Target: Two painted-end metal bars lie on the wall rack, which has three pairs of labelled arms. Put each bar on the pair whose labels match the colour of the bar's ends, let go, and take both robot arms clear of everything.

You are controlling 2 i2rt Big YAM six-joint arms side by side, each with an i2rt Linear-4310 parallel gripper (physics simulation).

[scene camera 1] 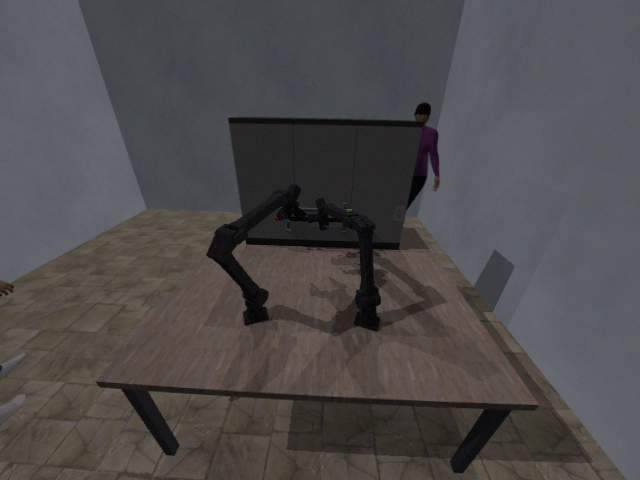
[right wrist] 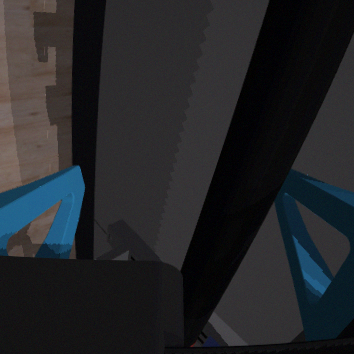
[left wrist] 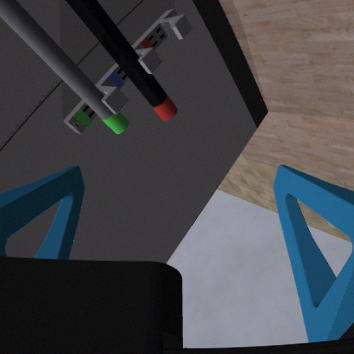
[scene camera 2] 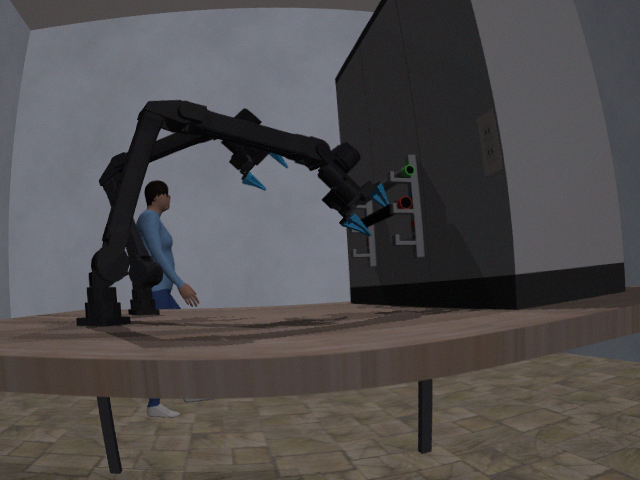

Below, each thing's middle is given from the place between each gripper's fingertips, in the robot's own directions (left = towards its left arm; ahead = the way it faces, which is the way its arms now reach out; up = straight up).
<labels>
Right now my right hand is 90 mm to the right of the black bar [right wrist: 295,57], 30 mm below it and 10 mm short of it.
Right now the black bar is 26 cm ahead of my left hand, 12 cm to the right of it and 14 cm below it.
</labels>
